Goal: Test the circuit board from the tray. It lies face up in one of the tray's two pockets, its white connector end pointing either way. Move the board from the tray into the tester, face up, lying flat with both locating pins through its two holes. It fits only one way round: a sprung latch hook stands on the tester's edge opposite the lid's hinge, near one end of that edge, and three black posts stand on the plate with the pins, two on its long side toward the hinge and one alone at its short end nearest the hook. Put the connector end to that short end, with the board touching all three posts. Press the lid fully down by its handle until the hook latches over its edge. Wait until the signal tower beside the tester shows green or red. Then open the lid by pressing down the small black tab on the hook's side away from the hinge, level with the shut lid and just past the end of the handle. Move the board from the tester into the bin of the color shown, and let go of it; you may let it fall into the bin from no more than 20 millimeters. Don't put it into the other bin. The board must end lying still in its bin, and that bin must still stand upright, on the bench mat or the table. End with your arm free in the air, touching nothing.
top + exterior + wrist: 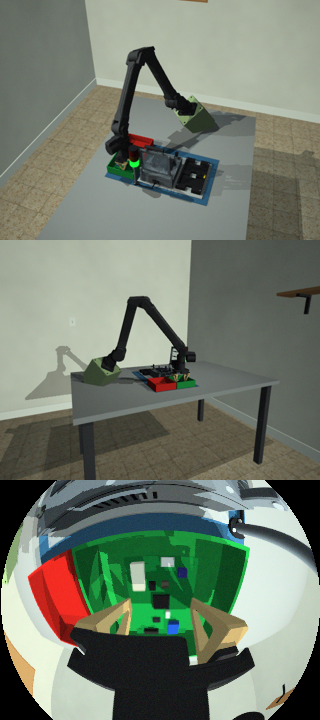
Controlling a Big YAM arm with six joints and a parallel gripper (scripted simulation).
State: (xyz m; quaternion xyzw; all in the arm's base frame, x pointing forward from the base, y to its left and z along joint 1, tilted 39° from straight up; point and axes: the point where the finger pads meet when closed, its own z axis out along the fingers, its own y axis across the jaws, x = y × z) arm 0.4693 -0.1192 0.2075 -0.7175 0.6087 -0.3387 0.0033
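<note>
The green bin lies 1 cm below my hand. The rest, counted from my hand: tester plate (5 cm behind, 20 cm to the left, 5 cm above); green circuit board (right at my hand); red bin (15 cm behind, 1 cm to the right, 1 cm below).
</note>
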